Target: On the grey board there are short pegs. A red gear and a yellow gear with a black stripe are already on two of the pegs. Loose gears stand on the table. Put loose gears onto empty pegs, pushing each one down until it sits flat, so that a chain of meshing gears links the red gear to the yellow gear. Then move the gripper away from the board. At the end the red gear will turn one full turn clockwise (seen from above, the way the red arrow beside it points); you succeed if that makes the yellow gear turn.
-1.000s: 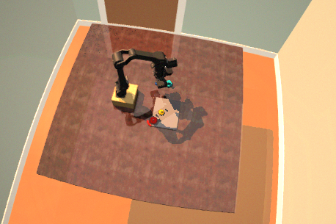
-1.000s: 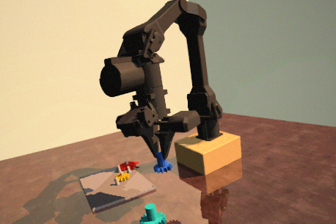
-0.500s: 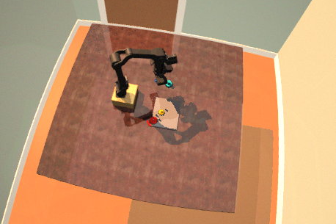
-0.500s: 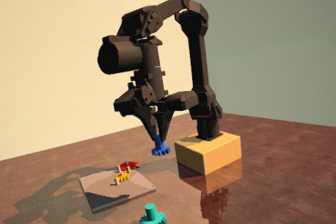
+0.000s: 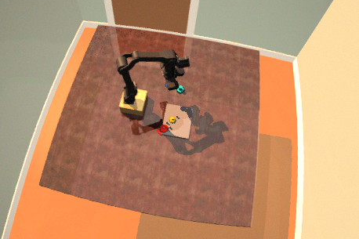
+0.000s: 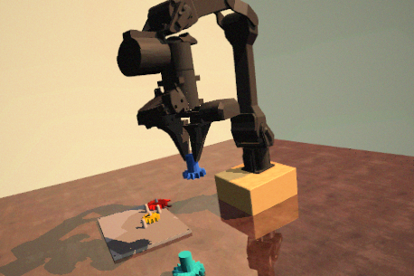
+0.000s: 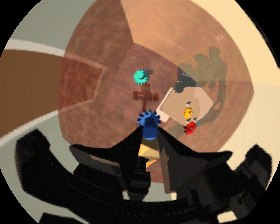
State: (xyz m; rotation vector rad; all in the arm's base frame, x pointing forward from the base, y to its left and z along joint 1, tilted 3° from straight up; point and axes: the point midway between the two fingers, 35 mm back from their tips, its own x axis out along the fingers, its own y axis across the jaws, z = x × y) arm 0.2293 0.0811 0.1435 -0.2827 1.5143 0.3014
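The yellow gear is 170 mm to the right of my gripper tip, 150 mm below it and 40 mm ahead of it. From my gripper tip the other things lie so: teal gear 150 mm below, 80 mm ahead, 60 mm to the left; then red gear 230 mm to the right, 150 mm below; then blue gear 10 mm below.
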